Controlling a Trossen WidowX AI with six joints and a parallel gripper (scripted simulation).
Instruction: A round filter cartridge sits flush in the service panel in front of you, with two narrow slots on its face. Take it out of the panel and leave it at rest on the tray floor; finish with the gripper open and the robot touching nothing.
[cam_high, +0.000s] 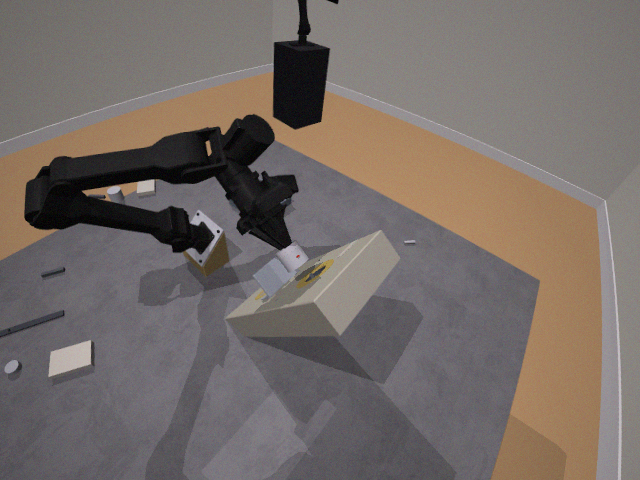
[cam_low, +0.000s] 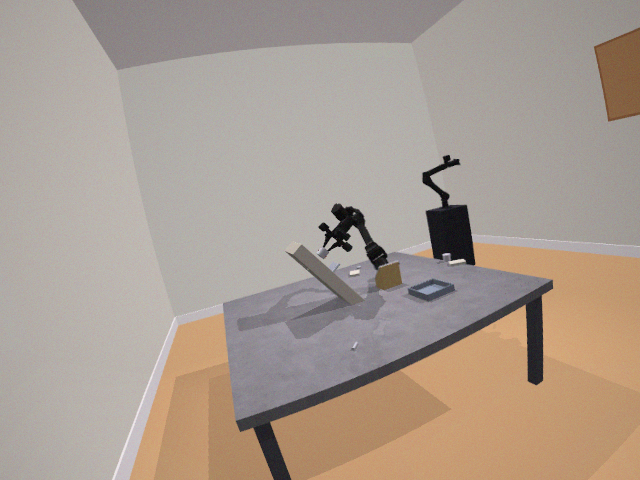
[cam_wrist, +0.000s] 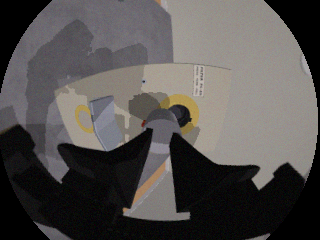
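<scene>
Now: gripper tip 10 mm short of the round filter cartridge and 10 mm above it. Also, from my gripper tip: cream service panel (30 mm ahead, 90 mm below); small pin (40 mm ahead, 490 mm to the left, 260 mm below); blue-grey tray (410 mm behind, 220 mm to the left, 260 mm below).
</scene>
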